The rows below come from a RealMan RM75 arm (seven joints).
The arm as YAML. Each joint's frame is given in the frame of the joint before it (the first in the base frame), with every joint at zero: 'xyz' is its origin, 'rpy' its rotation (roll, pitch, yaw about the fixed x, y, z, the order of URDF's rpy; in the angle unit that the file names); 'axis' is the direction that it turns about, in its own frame. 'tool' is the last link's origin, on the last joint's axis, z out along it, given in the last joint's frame.
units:
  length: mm
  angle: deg
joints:
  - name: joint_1
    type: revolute
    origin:
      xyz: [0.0, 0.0, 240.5]
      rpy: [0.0, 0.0, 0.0]
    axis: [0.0, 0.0, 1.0]
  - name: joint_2
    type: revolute
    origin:
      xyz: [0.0, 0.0, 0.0]
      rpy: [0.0, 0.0, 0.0]
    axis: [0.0, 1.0, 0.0]
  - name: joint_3
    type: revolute
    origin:
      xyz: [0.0, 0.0, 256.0]
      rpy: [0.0, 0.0, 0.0]
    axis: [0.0, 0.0, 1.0]
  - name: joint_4
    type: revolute
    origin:
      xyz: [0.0, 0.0, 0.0]
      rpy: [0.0, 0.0, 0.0]
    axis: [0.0, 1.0, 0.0]
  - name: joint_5
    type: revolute
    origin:
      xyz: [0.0, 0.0, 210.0]
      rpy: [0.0, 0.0, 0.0]
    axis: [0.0, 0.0, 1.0]
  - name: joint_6
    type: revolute
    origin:
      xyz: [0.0, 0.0, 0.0]
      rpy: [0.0, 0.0, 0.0]
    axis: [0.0, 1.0, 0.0]
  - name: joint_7
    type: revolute
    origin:
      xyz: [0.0, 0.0, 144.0]
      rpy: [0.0, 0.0, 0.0]
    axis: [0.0, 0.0, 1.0]
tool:
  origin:
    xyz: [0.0, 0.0, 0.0]
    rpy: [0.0, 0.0, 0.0]
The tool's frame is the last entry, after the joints.
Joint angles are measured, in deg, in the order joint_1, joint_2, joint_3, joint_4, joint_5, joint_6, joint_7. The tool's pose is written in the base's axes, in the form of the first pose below.
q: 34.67, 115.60, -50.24, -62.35, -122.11, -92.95, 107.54
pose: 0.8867 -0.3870 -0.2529 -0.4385 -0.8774 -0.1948 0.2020 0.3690 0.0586
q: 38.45, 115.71, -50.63, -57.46, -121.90, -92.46, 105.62
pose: 0.8974 -0.3624 -0.2518 -0.4052 -0.9026 -0.1452 0.1882 0.3776 0.0438
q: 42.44, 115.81, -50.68, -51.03, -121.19, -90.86, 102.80
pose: 0.9024 -0.3403 -0.2643 -0.3764 -0.9211 -0.0992 0.1756 0.3866 0.0265
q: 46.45, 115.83, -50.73, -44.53, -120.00, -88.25, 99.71
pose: 0.9057 -0.3146 -0.2840 -0.3471 -0.9351 -0.0713 0.1619 0.3962 0.0100
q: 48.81, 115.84, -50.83, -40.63, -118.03, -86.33, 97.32
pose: 0.9041 -0.2901 -0.3137 -0.3241 -0.9441 -0.0608 0.1511 0.4020 0.0007
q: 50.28, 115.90, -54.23, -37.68, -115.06, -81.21, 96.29
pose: 0.9056 -0.2772 -0.3211 -0.3196 -0.9436 -0.0866 0.1434 0.4100 -0.0122
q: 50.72, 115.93, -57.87, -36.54, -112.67, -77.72, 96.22
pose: 0.9096 -0.2715 -0.3144 -0.3173 -0.9426 -0.1038 0.1397 0.4132 -0.0213
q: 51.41, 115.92, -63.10, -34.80, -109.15, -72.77, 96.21
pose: 0.9142 -0.2682 -0.3038 -0.3181 -0.9394 -0.1280 0.1354 0.4172 -0.0340
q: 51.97, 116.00, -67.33, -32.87, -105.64, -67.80, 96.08
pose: 0.9119 -0.2755 -0.3041 -0.3334 -0.9295 -0.1575 0.1340 0.4214 -0.0449
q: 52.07, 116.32, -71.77, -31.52, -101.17, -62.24, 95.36
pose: 0.9072 -0.2768 -0.3169 -0.3487 -0.9161 -0.1980 0.1329 0.4254 -0.0552
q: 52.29, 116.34, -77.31, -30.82, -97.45, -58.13, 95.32
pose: 0.9138 -0.2724 -0.3014 -0.3446 -0.9126 -0.2199 0.1316 0.4258 -0.0655
